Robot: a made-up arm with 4 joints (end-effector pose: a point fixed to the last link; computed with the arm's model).
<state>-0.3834 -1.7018 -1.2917 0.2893</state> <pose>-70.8 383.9 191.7 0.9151 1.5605 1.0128</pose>
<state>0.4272 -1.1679 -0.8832 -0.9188</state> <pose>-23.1 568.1 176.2 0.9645 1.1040 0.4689</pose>
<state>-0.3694 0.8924 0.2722 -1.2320</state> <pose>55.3 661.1 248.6 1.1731 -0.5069 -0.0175</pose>
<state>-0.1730 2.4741 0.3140 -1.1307</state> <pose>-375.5 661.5 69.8 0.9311 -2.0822 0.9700</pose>
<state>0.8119 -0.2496 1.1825 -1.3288</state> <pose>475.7 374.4 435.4 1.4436 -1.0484 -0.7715</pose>
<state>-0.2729 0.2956 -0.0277 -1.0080</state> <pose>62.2 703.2 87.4 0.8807 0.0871 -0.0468</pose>
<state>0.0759 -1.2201 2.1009 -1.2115</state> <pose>336.4 -10.4 -429.9 -0.3733 -0.3342 -1.8864</pose>
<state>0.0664 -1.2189 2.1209 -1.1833</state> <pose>325.6 -18.8 -431.7 -0.4168 -0.3213 -1.8979</pose>
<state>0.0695 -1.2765 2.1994 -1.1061</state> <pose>286.1 -49.2 -438.3 -0.5826 -0.2849 -1.9259</pose>
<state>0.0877 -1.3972 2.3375 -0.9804</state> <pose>216.5 -97.7 -435.1 -0.8726 -0.2307 -1.9575</pose>
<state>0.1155 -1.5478 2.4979 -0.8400</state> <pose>139.8 -144.3 -407.7 -1.2072 -0.1840 -1.9699</pose>
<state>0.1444 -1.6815 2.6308 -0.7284</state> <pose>84.9 -173.4 -367.7 -1.4806 -0.1634 -1.9600</pose>
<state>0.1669 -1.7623 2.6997 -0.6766</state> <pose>62.0 -184.9 -341.9 -1.6196 -0.1632 -1.9436</pose>
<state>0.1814 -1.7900 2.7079 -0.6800</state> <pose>61.9 -186.3 -338.9 -1.6347 -0.1692 -1.9329</pose>
